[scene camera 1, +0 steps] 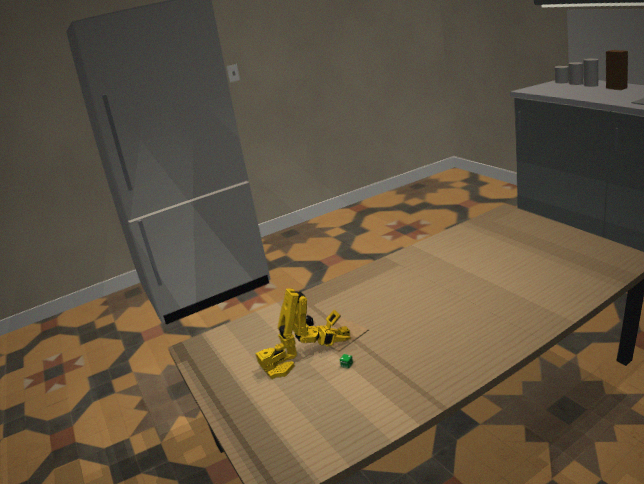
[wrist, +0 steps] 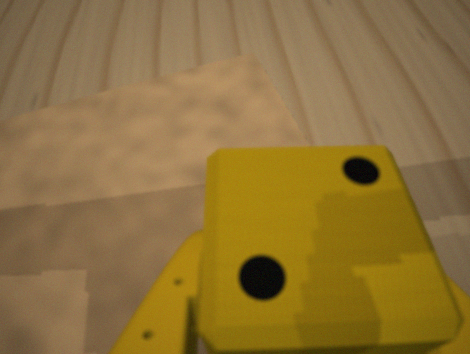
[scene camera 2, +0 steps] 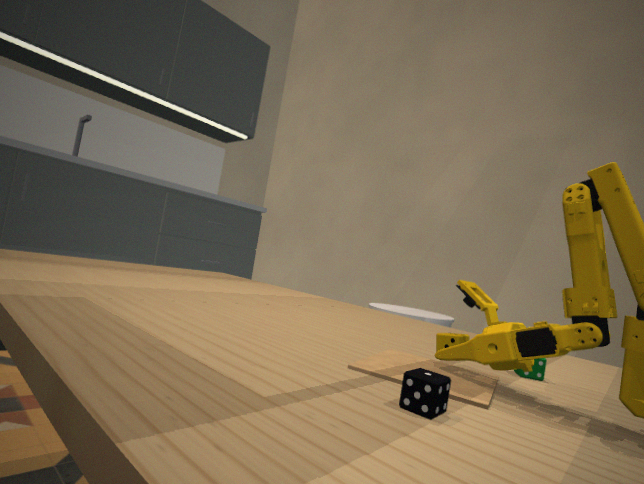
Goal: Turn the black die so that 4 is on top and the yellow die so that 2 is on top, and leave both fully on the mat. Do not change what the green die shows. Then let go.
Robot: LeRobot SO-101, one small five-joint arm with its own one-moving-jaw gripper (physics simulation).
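Note:
My gripper [scene camera 1: 347, 333] [scene camera 2: 441, 347] [wrist: 325, 280] is shut on the yellow die [scene camera 2: 451, 341] [wrist: 320, 225], with a jaw on each side. The arm's last part lies nearly level, and the die is over the mat [scene camera 2: 377, 360] [wrist: 140, 125], a little above it. The die's face toward the wrist camera, facing up, shows two pips. The black die [scene camera 2: 424, 392] stands on the table beside the mat, one pip on top and five on a side. The green die [scene camera 1: 346, 360] [scene camera 2: 537, 368] stands on the table off the mat, partly hidden behind the gripper in scene camera 2; its top count is unclear.
The wooden table [scene camera 1: 447, 291] [scene camera 2: 208, 333] bears the arm's base [scene camera 1: 275, 361] near its left end in scene camera 1. A fridge [scene camera 1: 171, 156] and a kitchen counter [scene camera 1: 572, 156] stand beyond the table. A white round surface [scene camera 2: 411, 312] shows past the table.

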